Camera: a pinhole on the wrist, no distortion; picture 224 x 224 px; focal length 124.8 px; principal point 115.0 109.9 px. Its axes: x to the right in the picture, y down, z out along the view. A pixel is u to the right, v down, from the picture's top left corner.
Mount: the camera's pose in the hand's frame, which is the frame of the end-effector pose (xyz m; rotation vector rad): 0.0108 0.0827 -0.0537 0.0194 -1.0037 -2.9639
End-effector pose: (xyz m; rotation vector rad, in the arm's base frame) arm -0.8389 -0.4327 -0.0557 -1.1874 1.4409 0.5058
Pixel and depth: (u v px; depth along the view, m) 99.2 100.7 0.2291
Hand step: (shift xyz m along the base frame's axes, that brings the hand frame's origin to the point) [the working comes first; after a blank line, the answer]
In the camera's frame: -0.0290 -0.0169 0.2291

-0.1416 0.1790 -0.1371
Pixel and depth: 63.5 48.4 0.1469
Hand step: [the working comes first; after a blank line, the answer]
In the camera's frame: -0.0606 -0.0724 0.1469

-0.1792 0.0819 -0.1391
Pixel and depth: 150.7 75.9 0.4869
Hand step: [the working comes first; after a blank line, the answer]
In the camera's frame: 0.1393 -0.1326 0.4869

-0.3173 0.4530 -0.0899
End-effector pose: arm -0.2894 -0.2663 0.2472 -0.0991 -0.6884 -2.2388
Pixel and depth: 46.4 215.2 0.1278
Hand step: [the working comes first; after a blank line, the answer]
In the camera's frame: -0.0702 0.1078 0.1278

-0.0183 -0.0371 0.1529
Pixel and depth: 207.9 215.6 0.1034
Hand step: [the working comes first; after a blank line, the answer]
In the camera's frame: 0.0770 0.0876 0.1034

0.0879 0.0442 0.0836
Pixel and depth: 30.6 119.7 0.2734
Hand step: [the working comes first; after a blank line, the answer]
In the camera's frame: -0.1849 0.0215 0.2734

0.0068 -0.1663 0.3094
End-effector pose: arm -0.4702 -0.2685 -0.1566 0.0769 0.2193 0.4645
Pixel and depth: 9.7 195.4 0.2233
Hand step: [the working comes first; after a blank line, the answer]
In the camera's frame: -0.1884 0.1530 0.2233

0.1775 0.1728 0.1868
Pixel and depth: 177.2 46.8 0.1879
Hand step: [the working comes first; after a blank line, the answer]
In the camera's frame: 0.0936 -0.0950 0.1879

-0.1849 0.2015 0.0861
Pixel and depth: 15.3 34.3 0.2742
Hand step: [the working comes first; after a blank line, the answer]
In the camera's frame: -0.2191 -0.1661 0.2742

0.0425 0.4428 0.0675
